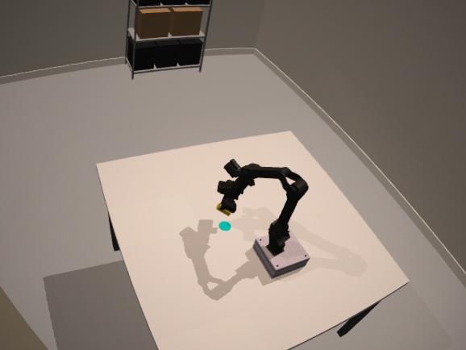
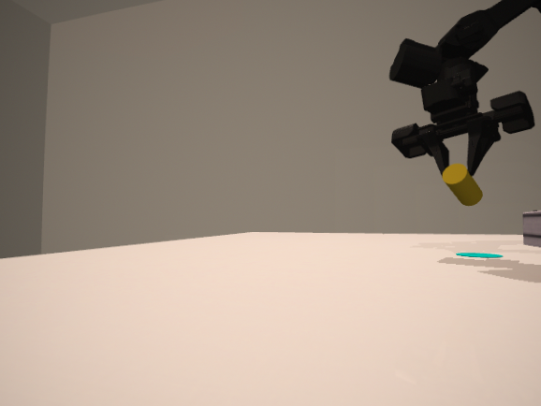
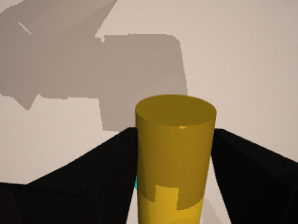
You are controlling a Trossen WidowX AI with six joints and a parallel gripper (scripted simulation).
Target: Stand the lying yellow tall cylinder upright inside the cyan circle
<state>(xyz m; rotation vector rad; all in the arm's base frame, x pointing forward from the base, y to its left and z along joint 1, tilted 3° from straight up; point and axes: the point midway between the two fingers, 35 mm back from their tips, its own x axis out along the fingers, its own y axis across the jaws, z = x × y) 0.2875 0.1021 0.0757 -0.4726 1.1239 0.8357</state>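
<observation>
Now: the cyan circle 11 cm below my gripper tip, 4 cm behind it and 2 cm to the right of it. Also, from my gripper tip: yellow tall cylinder (1 cm to the right, 1 cm below, 1 cm behind).
</observation>
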